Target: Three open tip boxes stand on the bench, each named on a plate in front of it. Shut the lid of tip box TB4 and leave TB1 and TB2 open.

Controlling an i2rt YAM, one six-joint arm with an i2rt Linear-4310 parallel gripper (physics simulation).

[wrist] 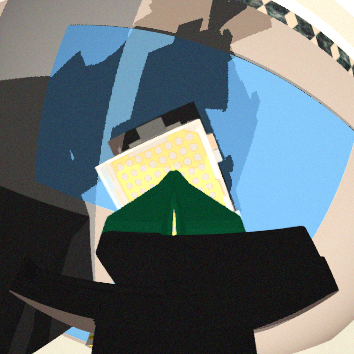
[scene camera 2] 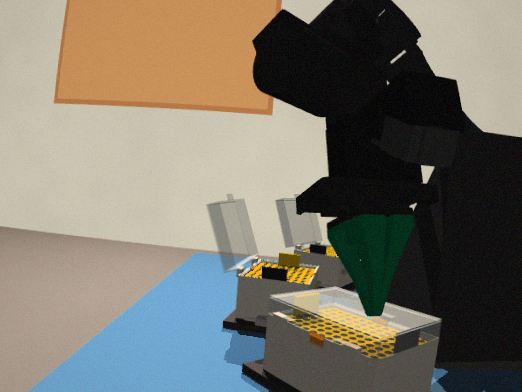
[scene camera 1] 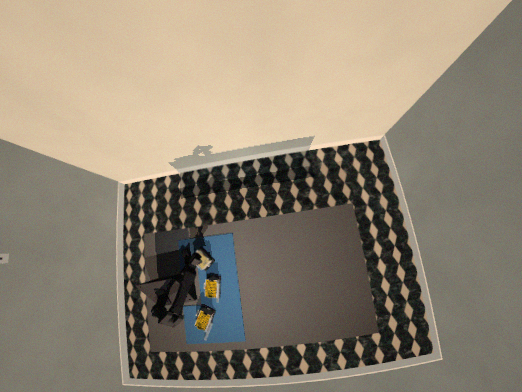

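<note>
Three grey tip boxes with yellow racks stand in a row. The nearest box in scene camera 2, also in scene camera 1 and the wrist view, has its clear lid lying down over the rack. The middle box and the far box have their lids tipped up. The name plates cannot be read, so which box is TB4 cannot be told. My gripper is shut and empty, pointing down, its green fingertips at or just above the nearest box's lid; contact is unclear.
The boxes stand on a blue mat on the brown bench. The black arm rises beside the row and partly hides the far box in scene camera 2. An orange board hangs on the wall.
</note>
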